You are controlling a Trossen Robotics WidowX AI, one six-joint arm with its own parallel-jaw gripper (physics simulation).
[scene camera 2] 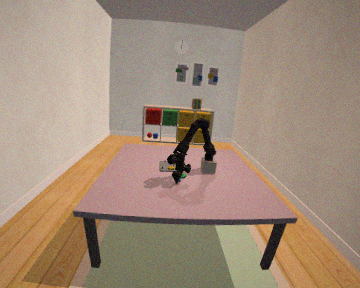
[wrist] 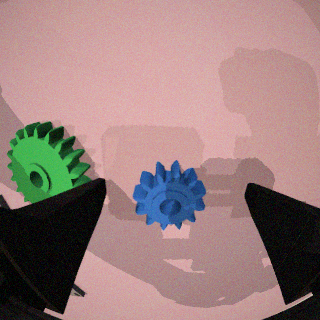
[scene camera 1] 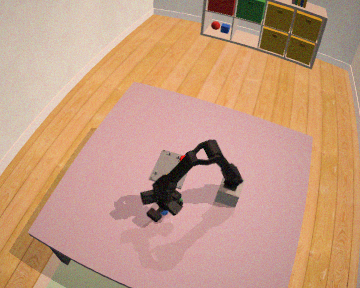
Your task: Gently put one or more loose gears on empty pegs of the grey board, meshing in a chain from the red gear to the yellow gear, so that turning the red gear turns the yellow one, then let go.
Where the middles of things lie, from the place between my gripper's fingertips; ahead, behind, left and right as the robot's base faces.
The green gear [wrist: 45, 164] is 8 cm to the right of my hand and 3 cm behind it. Also, from my hand: blue gear [wrist: 168, 197]: 1 cm to the right.
